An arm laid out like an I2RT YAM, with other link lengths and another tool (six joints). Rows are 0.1 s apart.
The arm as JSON. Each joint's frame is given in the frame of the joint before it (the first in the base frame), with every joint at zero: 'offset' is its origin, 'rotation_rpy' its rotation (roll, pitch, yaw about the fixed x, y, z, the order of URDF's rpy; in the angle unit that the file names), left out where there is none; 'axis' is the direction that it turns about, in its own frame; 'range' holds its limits. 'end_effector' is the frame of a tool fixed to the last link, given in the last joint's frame.
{
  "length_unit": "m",
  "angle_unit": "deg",
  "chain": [
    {
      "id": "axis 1",
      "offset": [
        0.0,
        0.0,
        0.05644
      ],
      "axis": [
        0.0,
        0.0,
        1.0
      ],
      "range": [
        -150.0,
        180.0
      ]
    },
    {
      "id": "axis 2",
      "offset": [
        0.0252,
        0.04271,
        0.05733
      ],
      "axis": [
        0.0,
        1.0,
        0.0
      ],
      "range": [
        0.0,
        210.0
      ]
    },
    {
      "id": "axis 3",
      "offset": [
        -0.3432,
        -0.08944,
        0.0
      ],
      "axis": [
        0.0,
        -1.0,
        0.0
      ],
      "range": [
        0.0,
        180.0
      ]
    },
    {
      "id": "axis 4",
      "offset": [
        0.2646,
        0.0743,
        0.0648
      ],
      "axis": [
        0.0,
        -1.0,
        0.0
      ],
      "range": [
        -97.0,
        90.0
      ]
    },
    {
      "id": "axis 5",
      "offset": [
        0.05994,
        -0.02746,
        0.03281
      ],
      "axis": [
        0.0,
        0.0,
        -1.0
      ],
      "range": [
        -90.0,
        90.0
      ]
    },
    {
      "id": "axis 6",
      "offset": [
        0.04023,
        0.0,
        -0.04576
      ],
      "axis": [
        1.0,
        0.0,
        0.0
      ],
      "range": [
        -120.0,
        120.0
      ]
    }
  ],
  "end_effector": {
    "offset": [
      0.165,
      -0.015,
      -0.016
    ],
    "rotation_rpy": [
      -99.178,
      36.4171,
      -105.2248
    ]
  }
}
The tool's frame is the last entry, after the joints.
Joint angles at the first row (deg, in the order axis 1, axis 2, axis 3, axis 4, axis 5, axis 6):
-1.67 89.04 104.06 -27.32 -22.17 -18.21
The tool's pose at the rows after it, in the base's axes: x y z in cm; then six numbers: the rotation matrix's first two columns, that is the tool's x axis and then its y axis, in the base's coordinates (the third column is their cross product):
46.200 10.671 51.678 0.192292 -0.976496 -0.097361 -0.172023 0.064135 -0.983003
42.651 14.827 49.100 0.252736 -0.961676 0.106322 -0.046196 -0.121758 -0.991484
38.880 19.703 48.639 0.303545 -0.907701 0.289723 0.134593 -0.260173 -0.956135
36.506 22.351 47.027 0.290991 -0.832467 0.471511 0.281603 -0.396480 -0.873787
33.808 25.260 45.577 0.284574 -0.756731 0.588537 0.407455 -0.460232 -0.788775
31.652 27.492 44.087 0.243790 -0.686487 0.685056 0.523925 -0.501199 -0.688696
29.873 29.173 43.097 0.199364 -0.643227 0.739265 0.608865 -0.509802 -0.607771
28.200 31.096 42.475 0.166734 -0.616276 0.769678 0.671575 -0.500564 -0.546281
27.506 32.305 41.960 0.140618 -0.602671 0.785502 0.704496 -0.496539 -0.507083
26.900 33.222 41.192 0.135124 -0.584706 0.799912 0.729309 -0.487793 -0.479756
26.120 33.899 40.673 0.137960 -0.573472 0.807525 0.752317 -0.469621 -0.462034
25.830 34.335 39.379 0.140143 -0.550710 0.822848 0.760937 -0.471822 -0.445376
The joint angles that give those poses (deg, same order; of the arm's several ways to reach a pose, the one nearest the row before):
8.98 80.61 92.69 -19.91 -15.16 -32.04
18.17 73.89 78.88 -10.55 -8.24 -43.27
28.65 69.63 69.89 -1.35 -2.26 -54.44
34.75 67.38 62.24 6.10 1.09 -66.50
40.74 65.97 56.01 12.77 2.83 -75.38
45.12 65.57 49.97 20.62 3.61 -83.98
48.46 65.84 45.41 27.75 4.00 -90.13
52.18 67.11 42.61 33.76 4.90 -94.59
54.02 68.73 41.03 38.16 5.31 -97.34
54.94 69.84 39.71 40.73 4.50 -99.03
55.75 70.34 38.53 42.65 3.37 -99.99
56.07 71.11 37.00 43.97 2.79 -101.01

